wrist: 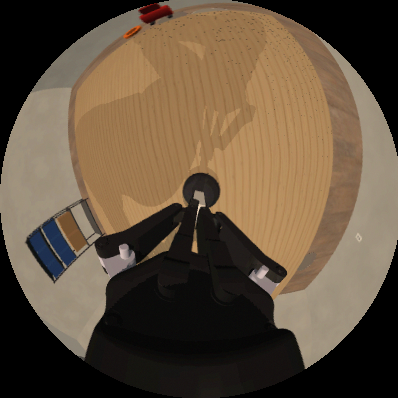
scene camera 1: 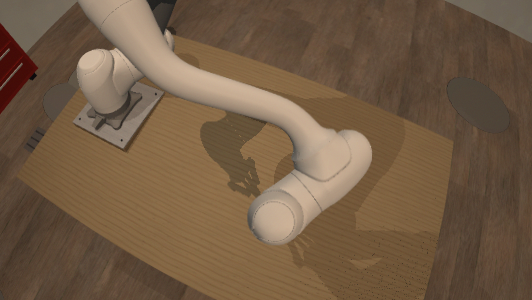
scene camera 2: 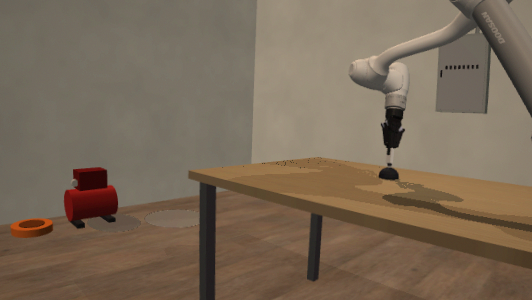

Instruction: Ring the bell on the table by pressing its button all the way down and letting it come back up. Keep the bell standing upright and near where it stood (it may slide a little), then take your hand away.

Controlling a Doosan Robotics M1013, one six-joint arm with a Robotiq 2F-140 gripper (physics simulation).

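Where they show: gripper, fingertip midpoint: (wrist: 197, 197) (scene camera 2: 389, 163); arm's base, link origin: (scene camera 1: 114, 106).
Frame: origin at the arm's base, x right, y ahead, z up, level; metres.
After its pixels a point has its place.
The bell is a black dome (scene camera 2: 388, 174) {x 0.097, y 0.721, z -0.002 m} (wrist: 201, 181) {x 0.147, y 0.763, z 0.011 m} that stands upright on the table (scene camera 1: 150, 195) {x 0.249, y 0.334, z -0.024 m} (scene camera 2: 300, 192) {x -0.382, y 0.807, z -0.024 m} (wrist: 280, 150) {x 0.313, y 0.808, z -0.024 m}. My gripper (scene camera 2: 389, 161) {x 0.141, y 0.741, z 0.039 m} (wrist: 197, 197) {x 0.141, y 0.741, z 0.039 m} is shut and empty, pointing down above the middle of the bell. In the second scene view its pale fingertips meet the small dark button on top of the dome, with a very small dark part showing beneath them. How far the button is pressed is too small to tell. In the wrist view the fingertips cover the button. In the first scene view the arm's wrist hides the bell and the gripper.
The arm's base plate (scene camera 1: 137, 120) {x 0.018, y 0.137, z 0.001 m} is fixed at one end of the table. The arm (scene camera 1: 235, 95) {x 0.103, y 0.633, z 0.541 m} reaches over the table. A red compressor (scene camera 2: 92, 202) (wrist: 156, 14) and an orange ring (scene camera 2: 17, 230) lie on the floor beyond it. A grey cabinet (scene camera 2: 462, 87) hangs on the wall.
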